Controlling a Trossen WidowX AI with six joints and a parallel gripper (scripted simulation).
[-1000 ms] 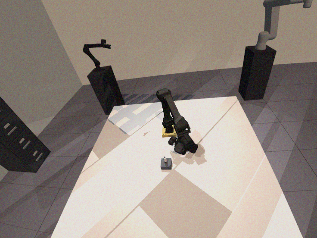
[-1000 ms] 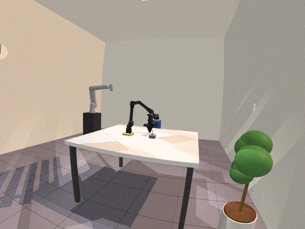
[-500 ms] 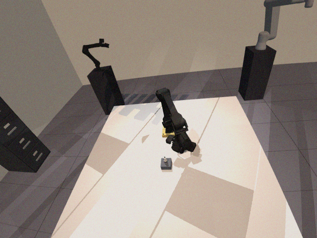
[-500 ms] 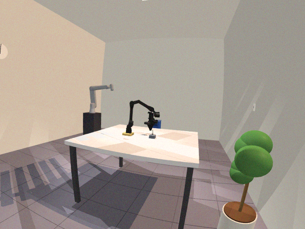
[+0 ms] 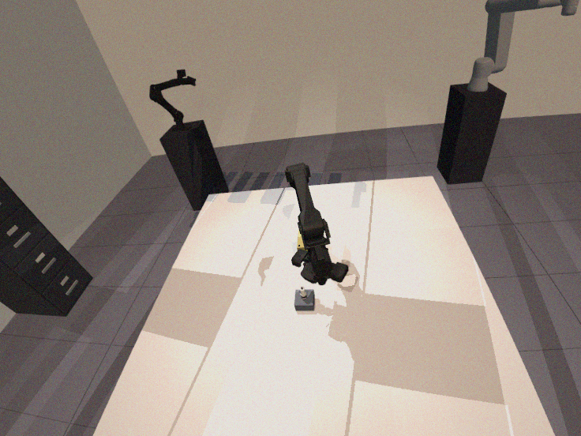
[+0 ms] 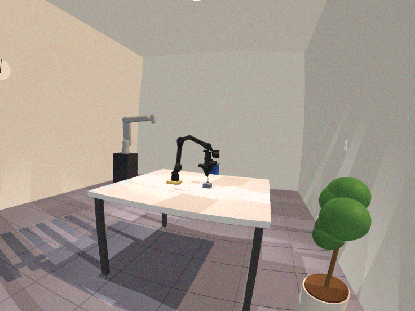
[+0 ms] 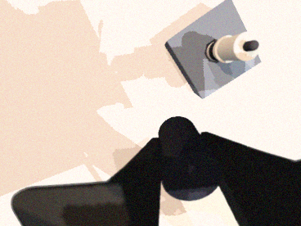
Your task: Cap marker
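My gripper tip is now 80 mm above the holder block, 70 mm to the left of it and 20 mm short of it. Also, from my gripper tip: marker cap (10 mm above).
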